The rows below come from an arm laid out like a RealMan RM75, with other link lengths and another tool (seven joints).
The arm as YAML. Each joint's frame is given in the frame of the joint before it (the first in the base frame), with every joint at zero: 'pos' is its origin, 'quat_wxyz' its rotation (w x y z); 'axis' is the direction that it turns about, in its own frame. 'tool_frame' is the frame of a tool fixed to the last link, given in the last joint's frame.
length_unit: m
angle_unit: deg
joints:
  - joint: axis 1
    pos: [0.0, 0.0, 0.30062]
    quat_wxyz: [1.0, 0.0, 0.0, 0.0]
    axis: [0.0, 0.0, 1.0]
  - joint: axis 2
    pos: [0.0, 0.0, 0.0]
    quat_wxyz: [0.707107, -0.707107, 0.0, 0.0]
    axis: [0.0, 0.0, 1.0]
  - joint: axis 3
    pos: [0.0, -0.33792, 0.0]
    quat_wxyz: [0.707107, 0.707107, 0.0, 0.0]
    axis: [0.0, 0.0, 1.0]
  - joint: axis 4
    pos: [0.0, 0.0, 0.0]
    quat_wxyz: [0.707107, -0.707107, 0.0, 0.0]
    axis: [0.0, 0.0, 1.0]
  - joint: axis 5
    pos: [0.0, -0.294, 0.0]
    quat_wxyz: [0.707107, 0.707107, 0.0, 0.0]
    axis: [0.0, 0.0, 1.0]
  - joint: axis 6
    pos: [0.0, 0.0, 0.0]
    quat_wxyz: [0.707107, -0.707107, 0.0, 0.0]
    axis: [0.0, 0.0, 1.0]
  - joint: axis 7
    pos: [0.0, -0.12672, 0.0]
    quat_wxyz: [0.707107, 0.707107, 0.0, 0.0]
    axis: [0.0, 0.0, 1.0]
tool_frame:
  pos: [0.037, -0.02, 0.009]
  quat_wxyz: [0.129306, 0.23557, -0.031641, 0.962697]
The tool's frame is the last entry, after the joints.
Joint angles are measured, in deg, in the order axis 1, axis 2, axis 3, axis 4, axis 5, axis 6, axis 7. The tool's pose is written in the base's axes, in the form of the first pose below.
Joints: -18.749 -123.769 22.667 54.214 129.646 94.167 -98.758
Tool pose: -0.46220 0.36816 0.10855 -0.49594 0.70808 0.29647 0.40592
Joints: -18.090 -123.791 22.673 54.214 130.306 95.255 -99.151
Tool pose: -0.46556 0.36076 0.10621 -0.50573 0.70678 0.28880 0.40161
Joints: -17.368 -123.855 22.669 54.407 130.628 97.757 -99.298
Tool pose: -0.46553 0.35150 0.10389 -0.51330 0.70796 0.27085 0.40243
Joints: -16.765 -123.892 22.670 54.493 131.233 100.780 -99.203
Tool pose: -0.46415 0.34195 0.10067 -0.52013 0.71154 0.24730 0.40252
